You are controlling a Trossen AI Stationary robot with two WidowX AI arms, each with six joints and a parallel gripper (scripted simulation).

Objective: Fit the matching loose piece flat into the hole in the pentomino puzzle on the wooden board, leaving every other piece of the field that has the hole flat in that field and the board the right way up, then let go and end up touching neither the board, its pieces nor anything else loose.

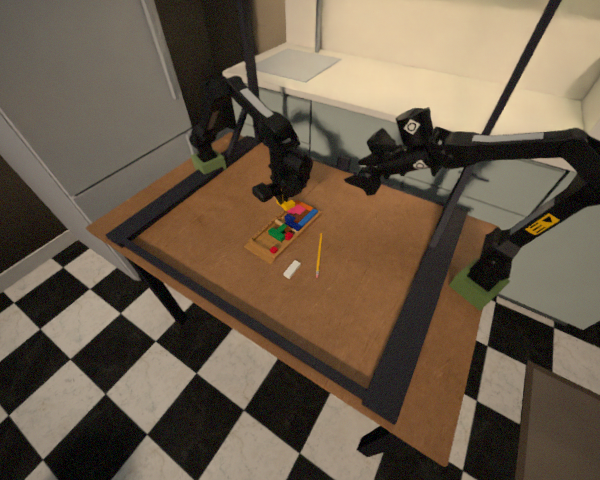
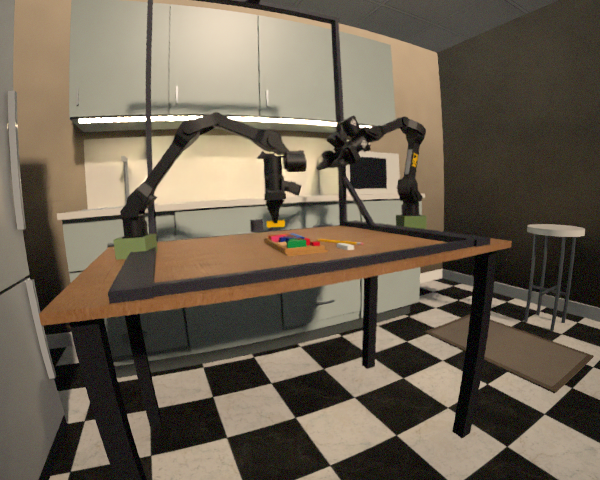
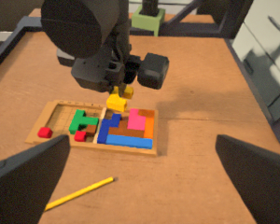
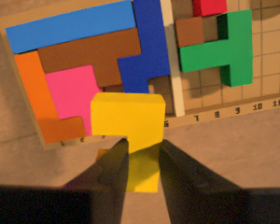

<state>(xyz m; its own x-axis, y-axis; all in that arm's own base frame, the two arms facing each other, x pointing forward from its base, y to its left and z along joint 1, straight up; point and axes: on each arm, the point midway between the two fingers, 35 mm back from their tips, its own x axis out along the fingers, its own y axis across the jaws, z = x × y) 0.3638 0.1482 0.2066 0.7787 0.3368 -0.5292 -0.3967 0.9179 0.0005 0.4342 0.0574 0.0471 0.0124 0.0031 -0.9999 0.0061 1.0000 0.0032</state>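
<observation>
My right gripper is now 70 mm short of the green piece, 30 mm to the right of it and 90 mm above it. The rest, counted from my right hand: yellow pencil 70 mm ahead, 190 mm to the left, 100 mm below; white eraser 170 mm ahead, 150 mm to the left, 100 mm below; yellow piece 10 mm behind, 40 mm below.
</observation>
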